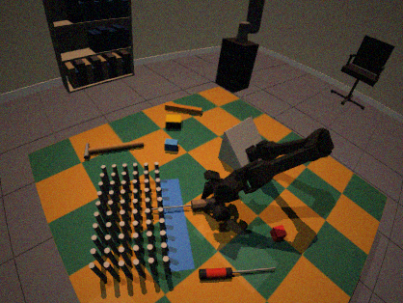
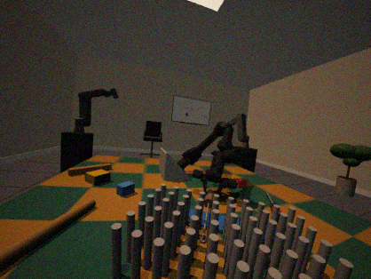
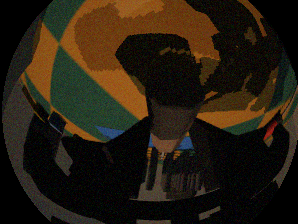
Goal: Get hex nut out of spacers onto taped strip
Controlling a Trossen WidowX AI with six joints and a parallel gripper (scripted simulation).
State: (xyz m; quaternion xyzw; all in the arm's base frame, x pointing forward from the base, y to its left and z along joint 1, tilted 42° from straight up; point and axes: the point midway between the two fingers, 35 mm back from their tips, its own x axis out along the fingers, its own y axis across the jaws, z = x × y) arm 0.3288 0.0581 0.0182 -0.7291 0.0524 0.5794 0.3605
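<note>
My gripper tip is now 90 mm short of the thin hook tool and 50 mm to the left of it. From my gripper tip the other things lie so: blue taped strip: 120 mm ahead, 20 mm to the right, 10 mm below; red cube: 130 mm behind, 270 mm to the left, 10 mm above; blue cube: 100 mm behind, 330 mm to the right, 10 mm above.
</note>
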